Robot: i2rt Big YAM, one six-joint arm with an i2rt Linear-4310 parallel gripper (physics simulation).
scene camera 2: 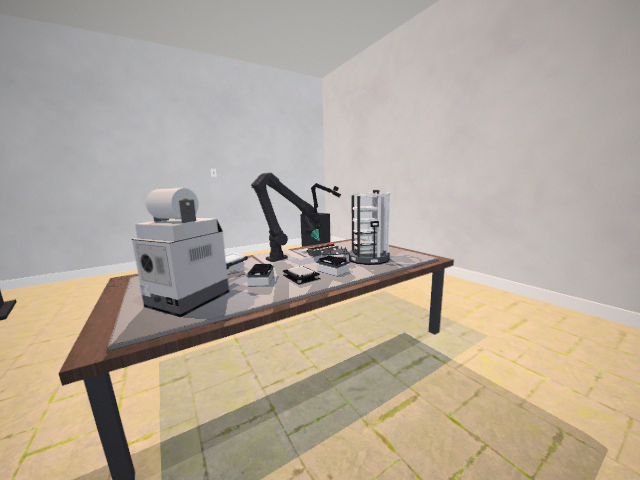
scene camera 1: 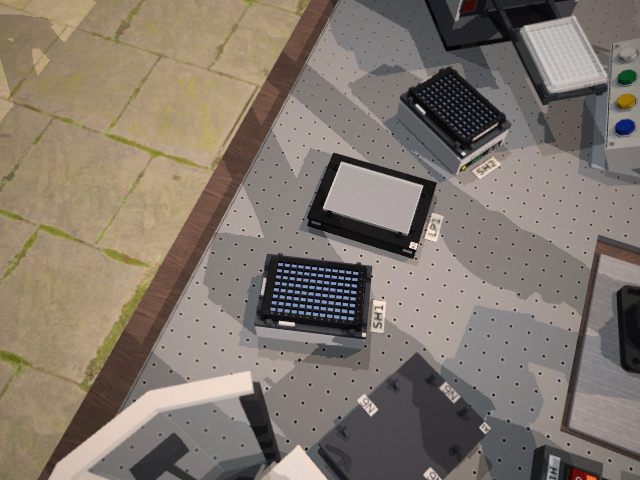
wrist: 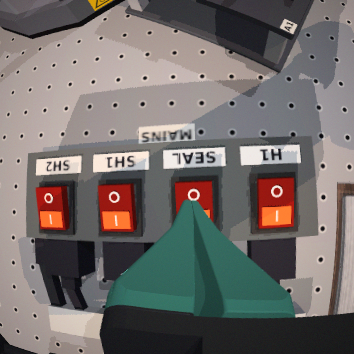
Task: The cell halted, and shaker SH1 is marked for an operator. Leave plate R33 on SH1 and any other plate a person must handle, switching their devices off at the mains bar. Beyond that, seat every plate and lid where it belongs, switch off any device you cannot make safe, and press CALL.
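Frame: origin at the arm's base, x ahead, y left, z up, level; metres.
Where they show: gripper, fingertip midpoint: (scene camera 2: 319, 240) (wrist: 188, 209); arm's base, link origin: (scene camera 2: 276, 258).
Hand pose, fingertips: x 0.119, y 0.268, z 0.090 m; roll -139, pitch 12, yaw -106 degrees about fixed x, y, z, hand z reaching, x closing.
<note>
Things, the pixels of their top centre, and the offset from my fingertips. "*": a spot on its surface instead.
- SEAL switch, surface spot: (wrist: 194, 189) * dz -0.034, dx +0.012, dy -0.002 m
- mains bar, top centre: (wrist: 153, 260) (scene camera 2: 319, 244) dz -0.034, dx -0.026, dy +0.029 m
- SH2 switch, top centre: (wrist: 47, 207) dz -0.034, dx +0.015, dy +0.099 m
- SH1 switch, top centre: (wrist: 113, 206) dz -0.034, dx +0.009, dy +0.050 m
- H1 switch, top centre: (wrist: 277, 201) dz -0.034, dx -0.003, dy -0.050 m
- shaker SH1, surface spot: (scene camera 1: 310, 336) * dz -0.055, dx +0.333, dy -0.165 m
- shaker SH2, surface spot: (scene camera 1: 429, 135) * dz -0.055, dx +0.213, dy -0.516 m
- pale lid, top centre: (scene camera 1: 373, 196) (scene camera 2: 300, 270) dz -0.050, dx +0.282, dy -0.388 m
- clear plate, top centre: (scene camera 1: 565, 48) (scene camera 2: 229, 256) dz +0.033, dx +0.041, dy -0.644 m
- button box, surface spot: (scene camera 1: 622, 152) * dz -0.036, dx -0.068, dy -0.525 m
- dark N6 nest, top centre: (scene camera 1: 407, 433) (scene camera 2: 334, 248) dz -0.010, dx +0.201, dy -0.059 m
- clear tower, top centre: (scene camera 2: 369, 190) dz +0.331, dx +0.333, dy +0.105 m
- large white device, surface spot: (scene camera 2: 180, 263) * dz +0.107, dx +0.283, dy -0.926 m
My gripper (wrist: 188, 209) (scene camera 2: 315, 238) is shut and empty; its green tips overlap the lower part of the SEAL switch (wrist: 194, 189) in the wrist view. The mains bar (wrist: 160, 231) also has the SH2 switch (wrist: 51, 207), the SH1 switch (wrist: 116, 207) and the H1 switch (wrist: 276, 202), each with its orange I half showing. A black plate (scene camera 1: 315, 291) sits on shaker SH1 (scene camera 1: 310, 336). Another black plate (scene camera 1: 457, 105) sits on shaker SH2 (scene camera 1: 429, 135). A pale lid (scene camera 1: 374, 196) lies on the black LP1 stand (scene camera 1: 361, 241). A clear plate (scene camera 1: 563, 54) rests on a dark carrier at upper right.
The button box (scene camera 1: 622, 152) has white, green, yellow and blue buttons. The dark N6 nest (scene camera 1: 408, 418) is at the bottom. A wood-edged metal panel (scene camera 1: 602, 392) is at right. A clear tower (scene camera 2: 381, 227) and a large white device (scene camera 2: 180, 263) stand on the table (scene camera 2: 289, 310).
</note>
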